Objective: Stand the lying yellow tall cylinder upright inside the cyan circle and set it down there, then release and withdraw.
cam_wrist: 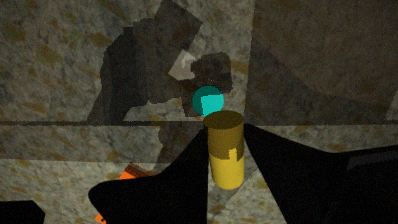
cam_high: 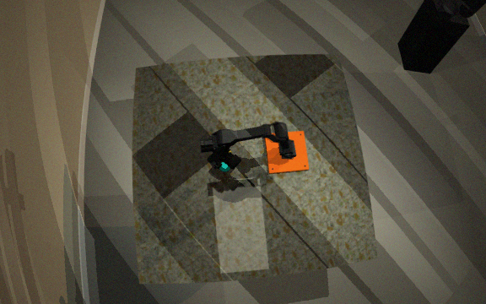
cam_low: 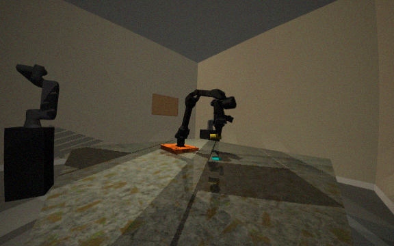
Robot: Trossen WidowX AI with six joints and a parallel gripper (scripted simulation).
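Right now the cyan circle is 1 cm behind my gripper tip and 14 cm below it. The rest, counted from my gripper tip: yellow cylinder 1 cm behind, 2 cm to the right.
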